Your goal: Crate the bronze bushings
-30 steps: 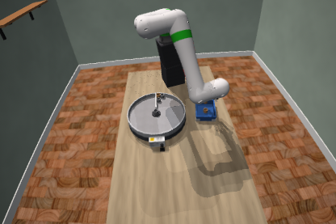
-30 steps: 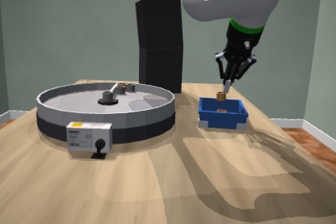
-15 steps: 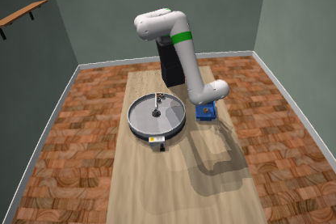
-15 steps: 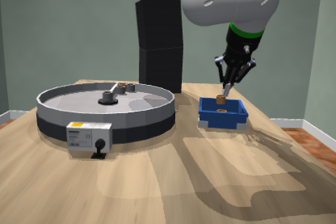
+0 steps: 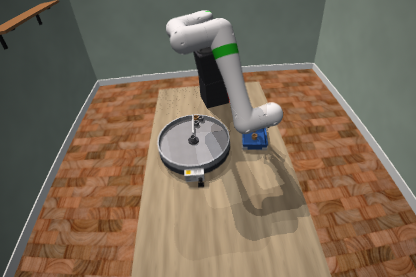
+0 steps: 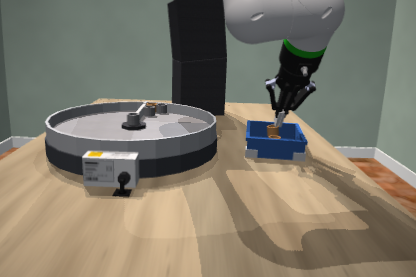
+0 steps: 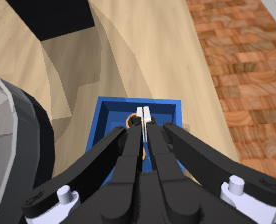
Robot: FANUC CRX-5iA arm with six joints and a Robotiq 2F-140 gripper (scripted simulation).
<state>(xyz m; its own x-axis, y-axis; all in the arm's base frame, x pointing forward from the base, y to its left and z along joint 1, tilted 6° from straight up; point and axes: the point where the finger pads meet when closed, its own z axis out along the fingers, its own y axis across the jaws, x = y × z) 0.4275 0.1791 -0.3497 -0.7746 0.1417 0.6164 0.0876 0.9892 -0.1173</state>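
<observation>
The blue crate is 60 mm below my hand, 40 mm ahead of it and 20 mm to the right of it.
</observation>
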